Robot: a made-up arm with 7 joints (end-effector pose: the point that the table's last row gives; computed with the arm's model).
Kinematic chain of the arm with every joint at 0, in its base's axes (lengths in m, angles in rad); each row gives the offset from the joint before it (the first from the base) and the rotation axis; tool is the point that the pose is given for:
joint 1: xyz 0 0 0.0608 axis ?
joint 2: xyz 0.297 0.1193 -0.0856 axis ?
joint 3: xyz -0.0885 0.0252 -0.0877 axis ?
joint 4: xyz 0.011 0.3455 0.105 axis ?
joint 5: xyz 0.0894 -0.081 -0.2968 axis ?
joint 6: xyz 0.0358 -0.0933 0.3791 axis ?
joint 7: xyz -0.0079 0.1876 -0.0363 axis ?
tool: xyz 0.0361 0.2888 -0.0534
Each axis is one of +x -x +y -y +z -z.
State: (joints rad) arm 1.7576 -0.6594 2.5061 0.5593 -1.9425 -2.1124 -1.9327
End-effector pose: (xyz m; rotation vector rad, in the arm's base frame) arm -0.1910 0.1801 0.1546 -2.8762 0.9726 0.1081
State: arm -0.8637 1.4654 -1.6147 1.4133 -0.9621 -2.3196 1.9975
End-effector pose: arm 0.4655 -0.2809 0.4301 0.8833 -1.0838 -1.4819
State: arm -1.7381 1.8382 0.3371 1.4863 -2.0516 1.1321 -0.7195
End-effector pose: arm -0.0387 -0.1603 -0.2882 1.4961 -2.1634 1.0679
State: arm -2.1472 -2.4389 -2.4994 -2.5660 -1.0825 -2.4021 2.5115
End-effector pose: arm -0.4633 -0.4758 -0.0872 -1.5014 2.1914 0.7245
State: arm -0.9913 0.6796 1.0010 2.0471 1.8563 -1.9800 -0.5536
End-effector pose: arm 0.8225 0.1537 -0.2757 0.3862 0.3843 -1.1343
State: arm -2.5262 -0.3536 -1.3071 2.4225 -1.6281 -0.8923 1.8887
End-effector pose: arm 0.3735 -0.0133 -0.1811 -1.9822 -2.0667 0.4458
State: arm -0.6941 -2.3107 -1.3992 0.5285 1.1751 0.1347 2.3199
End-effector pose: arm 0.4447 -0.0846 -0.1023 -0.5330 2.5617 1.6699
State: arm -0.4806 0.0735 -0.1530 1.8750 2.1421 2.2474 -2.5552
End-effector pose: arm 0.4644 0.3660 -0.0140 0.8602 -2.1398 -1.4425
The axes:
joint 1: +z
joint 2: +y
joint 3: -z
joint 4: +y
joint 5: +z
joint 6: +x
joint 7: +z

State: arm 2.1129 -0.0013 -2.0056 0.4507 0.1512 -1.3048 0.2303
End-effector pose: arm -0.0134 0.0520 -0.4105 -0.2012 1.3558 -1.2360
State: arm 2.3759 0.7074 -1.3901 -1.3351 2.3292 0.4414 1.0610
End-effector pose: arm -0.2338 0.2217 0.0689 -0.5021 0.6709 0.3144
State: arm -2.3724 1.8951 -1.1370 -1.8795 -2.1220 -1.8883 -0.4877
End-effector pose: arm 0.2701 -0.5672 0.1846 -2.1340 -1.8180 1.1038
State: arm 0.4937 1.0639 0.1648 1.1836 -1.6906 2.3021 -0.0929
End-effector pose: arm 0.5967 0.6576 -0.0809 -0.0766 -0.2441 -1.1626
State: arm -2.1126 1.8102 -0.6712 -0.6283 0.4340 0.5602 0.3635
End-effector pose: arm 0.0765 -0.7525 0.5295 1.6399 -0.9823 -0.8860
